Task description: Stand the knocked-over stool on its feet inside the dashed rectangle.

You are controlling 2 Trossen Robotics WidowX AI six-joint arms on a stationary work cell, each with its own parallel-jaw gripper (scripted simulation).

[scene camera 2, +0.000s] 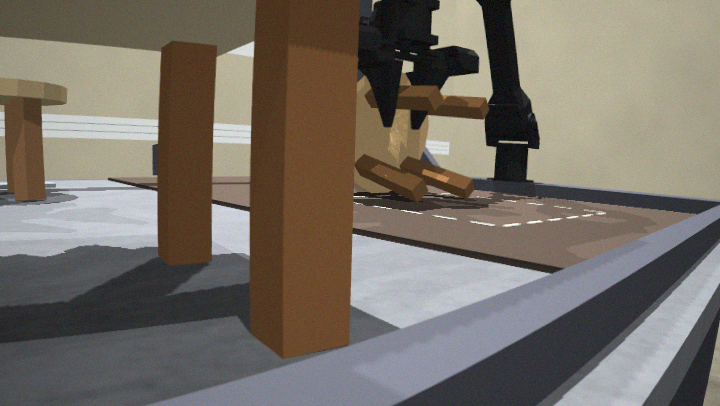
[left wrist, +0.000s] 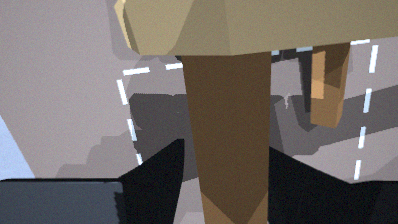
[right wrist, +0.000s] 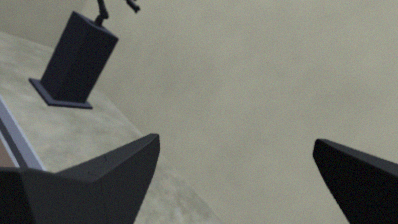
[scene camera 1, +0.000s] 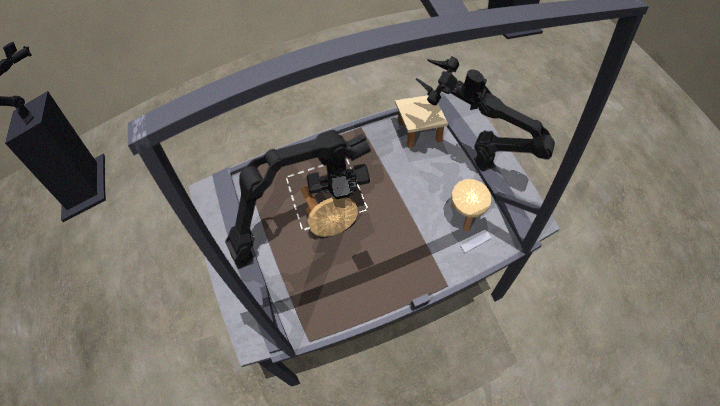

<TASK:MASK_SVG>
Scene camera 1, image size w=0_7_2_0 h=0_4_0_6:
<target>my left gripper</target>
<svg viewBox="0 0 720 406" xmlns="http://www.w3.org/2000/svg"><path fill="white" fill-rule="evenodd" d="M367 165L355 165L354 168L347 170L345 166L339 172L331 172L327 169L328 175L321 176L320 178L319 172L308 174L307 184L309 193L329 191L335 199L347 198L354 194L357 184L369 184L370 177Z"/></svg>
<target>my right gripper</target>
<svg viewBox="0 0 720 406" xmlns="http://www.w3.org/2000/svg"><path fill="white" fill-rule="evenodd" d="M453 56L446 61L427 59L430 63L447 70L442 72L436 90L433 90L432 87L416 78L427 90L428 102L434 106L441 99L441 91L446 94L451 93L459 98L459 94L464 86L462 81L452 75L452 72L456 72L459 67L458 59Z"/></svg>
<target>square stool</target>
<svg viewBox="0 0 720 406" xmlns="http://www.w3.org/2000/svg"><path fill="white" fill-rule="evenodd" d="M428 96L395 100L398 108L399 125L405 125L408 132L408 148L414 147L415 132L436 128L437 143L443 142L444 127L448 126L448 122L438 104L434 106L428 102Z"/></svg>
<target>round stool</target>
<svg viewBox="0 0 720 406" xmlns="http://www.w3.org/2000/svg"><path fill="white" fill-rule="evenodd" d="M474 179L460 181L452 192L451 206L466 216L463 231L469 231L473 217L484 215L491 203L491 194L488 188L483 183Z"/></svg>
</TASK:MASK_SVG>
